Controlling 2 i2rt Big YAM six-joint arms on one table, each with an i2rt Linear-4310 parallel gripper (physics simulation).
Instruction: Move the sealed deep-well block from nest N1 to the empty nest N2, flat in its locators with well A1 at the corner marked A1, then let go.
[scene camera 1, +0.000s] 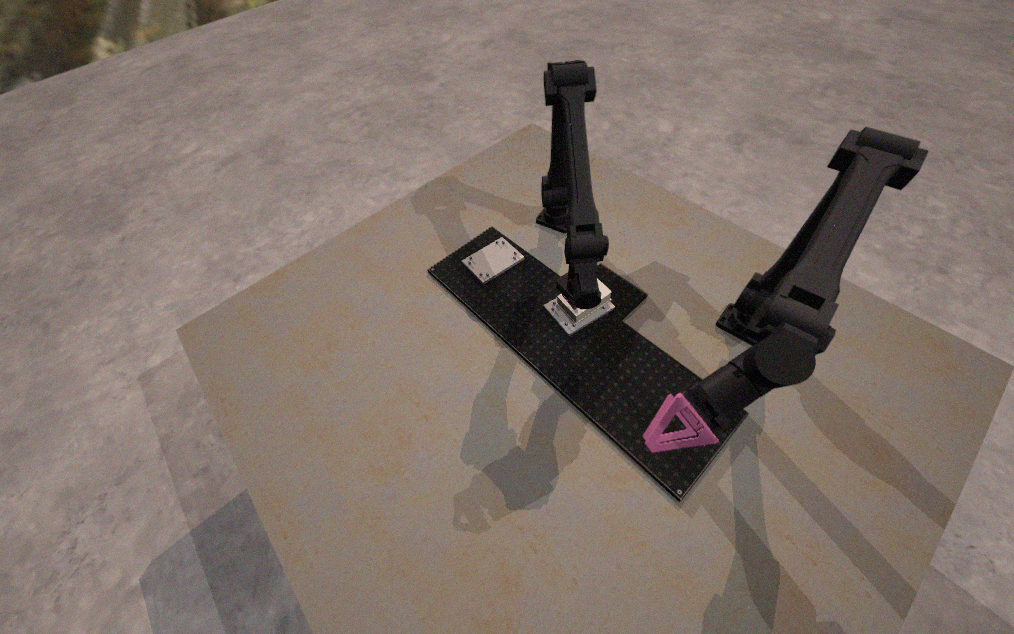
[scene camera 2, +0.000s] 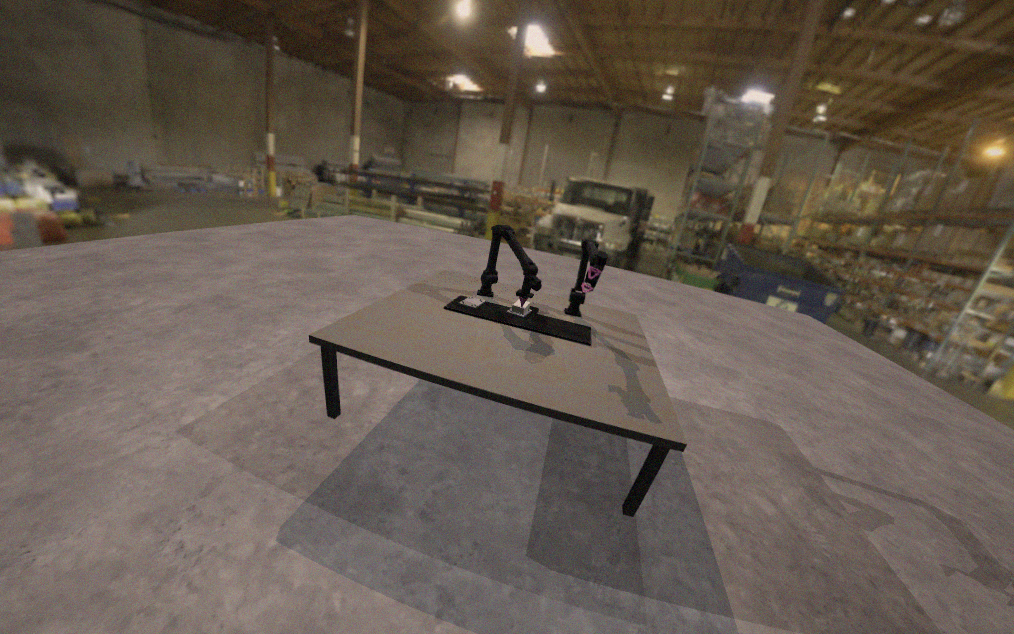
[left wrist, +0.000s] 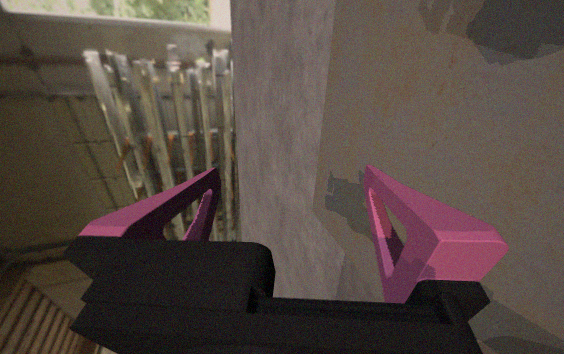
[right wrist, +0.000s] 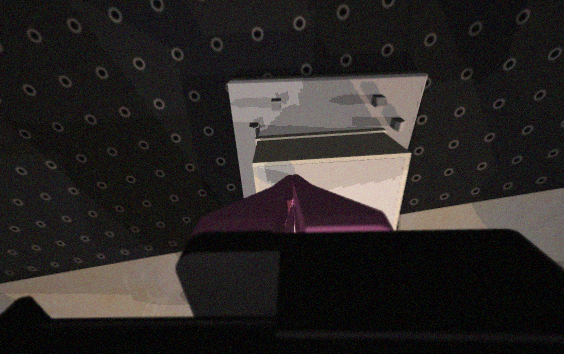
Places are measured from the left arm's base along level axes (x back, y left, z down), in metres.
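Where they show: left gripper, fingertip midpoint: (scene camera 1: 646, 444) (scene camera 2: 586, 285) (left wrist: 289, 174); right gripper, fingertip midpoint: (scene camera 1: 575, 308) (scene camera 2: 521, 306) (right wrist: 293, 185); left arm's base at its link origin: (scene camera 1: 742, 326) (scene camera 2: 572, 313); right arm's base at its link origin: (scene camera 1: 556, 220) (scene camera 2: 485, 294).
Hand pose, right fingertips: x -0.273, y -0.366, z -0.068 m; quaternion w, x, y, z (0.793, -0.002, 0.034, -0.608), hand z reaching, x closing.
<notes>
Things, the pixels of their top centre, and the offset from my right fingertips. Level surfaces: height alone.
- sealed deep-well block at its top centre: (right wrist: 329, 254) (scene camera 1: 585, 292) (scene camera 2: 521, 303) dx +0.053, dy -0.007, dz -0.007 m
- grey nest plate at its top centre: (right wrist: 322, 197) (scene camera 1: 579, 303) (scene camera 2: 519, 309) dx +0.040, dy -0.013, dz +0.033 m
- empty nest at its top centre: (scene camera 1: 492, 256) (scene camera 2: 472, 300) dx +0.024, dy -0.332, dz +0.033 m
- tan table at its surface level: dz +0.068 m
The sealed deep-well block (scene camera 1: 598, 294) (right wrist: 354, 182) (scene camera 2: 521, 310) is a white box. It sits on a grey nest plate (scene camera 1: 566, 318) (right wrist: 312, 99) with small locator pegs, at the middle of the black breadboard (scene camera 1: 609, 371) (right wrist: 122, 114) (scene camera 2: 559, 327). Its far face is dark in shadow. My right gripper (scene camera 1: 584, 300) (right wrist: 293, 185) (scene camera 2: 521, 298) points down at the block's near side; its pink fingers are shut together on nothing. The empty nest (scene camera 1: 492, 259) (scene camera 2: 473, 301) lies at the board's far left end. My left gripper (scene camera 1: 679, 428) (left wrist: 289, 174) (scene camera 2: 590, 278) is open and empty, raised over the board's right end.
The breadboard lies on a tan table (scene camera 1: 357, 409) (scene camera 2: 493, 371). The right arm's base (scene camera 1: 555, 218) stands behind the board and the left arm's base (scene camera 1: 742, 320) to the right of it. Concrete floor surrounds the table.
</notes>
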